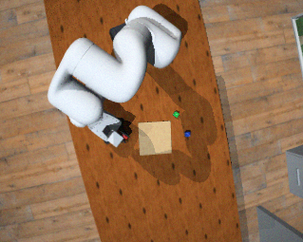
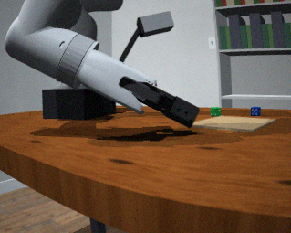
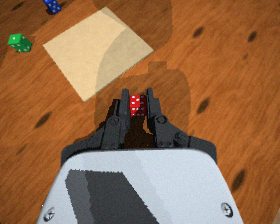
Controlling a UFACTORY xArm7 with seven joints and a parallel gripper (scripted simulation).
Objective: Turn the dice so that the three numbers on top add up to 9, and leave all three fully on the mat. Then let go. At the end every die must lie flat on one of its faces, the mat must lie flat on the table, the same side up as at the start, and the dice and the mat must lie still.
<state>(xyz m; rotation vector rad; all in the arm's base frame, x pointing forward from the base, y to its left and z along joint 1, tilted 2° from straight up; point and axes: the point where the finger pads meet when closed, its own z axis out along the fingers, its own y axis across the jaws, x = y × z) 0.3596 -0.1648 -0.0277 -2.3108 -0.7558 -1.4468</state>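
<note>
Now: the tan mat 6 cm ahead of my hand, 13 cm to the left of it and 3 cm below it. The rest, counted from my hand: red die 1 cm ahead, 1 cm below; blue die 9 cm ahead, 27 cm to the left, 2 cm below; green die 1 cm behind, 24 cm to the left, 2 cm below.
</note>
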